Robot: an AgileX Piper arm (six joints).
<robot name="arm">
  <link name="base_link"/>
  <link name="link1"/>
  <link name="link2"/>
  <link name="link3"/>
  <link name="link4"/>
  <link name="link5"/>
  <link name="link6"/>
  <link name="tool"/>
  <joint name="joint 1" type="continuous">
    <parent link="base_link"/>
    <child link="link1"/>
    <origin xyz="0 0 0.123" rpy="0 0 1.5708"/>
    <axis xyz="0 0 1"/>
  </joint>
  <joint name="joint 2" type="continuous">
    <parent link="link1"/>
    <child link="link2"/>
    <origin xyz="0 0 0" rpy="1.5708 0 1.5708"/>
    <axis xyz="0 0 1"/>
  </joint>
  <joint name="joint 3" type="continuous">
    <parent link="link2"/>
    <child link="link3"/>
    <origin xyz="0.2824 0.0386 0" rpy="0 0 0"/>
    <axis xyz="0 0 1"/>
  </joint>
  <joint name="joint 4" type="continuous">
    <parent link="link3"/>
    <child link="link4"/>
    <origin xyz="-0.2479 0.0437 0" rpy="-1.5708 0 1.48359"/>
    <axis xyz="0 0 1"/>
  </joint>
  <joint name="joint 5" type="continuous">
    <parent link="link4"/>
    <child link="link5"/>
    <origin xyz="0 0 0" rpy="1.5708 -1.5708 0"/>
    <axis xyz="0 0 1"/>
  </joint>
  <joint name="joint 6" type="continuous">
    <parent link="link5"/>
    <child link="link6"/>
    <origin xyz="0.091 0 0" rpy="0 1.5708 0"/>
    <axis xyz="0 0 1"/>
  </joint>
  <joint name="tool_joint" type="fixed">
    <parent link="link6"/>
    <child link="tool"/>
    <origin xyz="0 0 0" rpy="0 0 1.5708"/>
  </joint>
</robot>
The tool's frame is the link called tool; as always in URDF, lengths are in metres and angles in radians. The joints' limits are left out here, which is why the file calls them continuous.
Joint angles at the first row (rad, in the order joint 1, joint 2, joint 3, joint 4, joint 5, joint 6):
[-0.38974 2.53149 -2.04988 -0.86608 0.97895 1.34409]
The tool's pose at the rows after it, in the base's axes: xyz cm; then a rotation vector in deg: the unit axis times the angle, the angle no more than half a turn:
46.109 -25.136 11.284 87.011 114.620 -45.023
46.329 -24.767 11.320 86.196 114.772 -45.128
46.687 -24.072 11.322 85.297 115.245 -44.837
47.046 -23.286 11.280 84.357 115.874 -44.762
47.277 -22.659 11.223 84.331 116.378 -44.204
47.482 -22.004 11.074 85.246 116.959 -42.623
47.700 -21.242 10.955 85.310 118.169 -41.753
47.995 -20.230 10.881 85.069 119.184 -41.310
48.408 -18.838 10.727 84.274 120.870 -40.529
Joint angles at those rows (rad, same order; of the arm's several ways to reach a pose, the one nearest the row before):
[-0.38874 2.53148 -2.04987 -0.87443 0.97662 1.34841]
[-0.37997 2.53147 -2.04983 -0.88124 0.97661 1.35063]
[-0.36497 2.53150 -2.04988 -0.88164 0.97763 1.35144]
[-0.34803 2.53239 -2.04991 -0.88240 0.98224 1.35142]
[-0.33583 2.53238 -2.04988 -0.87193 0.98707 1.35144]
[-0.32517 2.53239 -2.04991 -0.84388 0.98927 1.35143]
[-0.31169 2.53238 -2.04990 -0.82112 0.99625 1.34085]
[-0.29196 2.53237 -2.04987 -0.80719 1.00805 1.33786]
[-0.26524 2.53338 -2.04987 -0.78748 1.01873 1.32853]

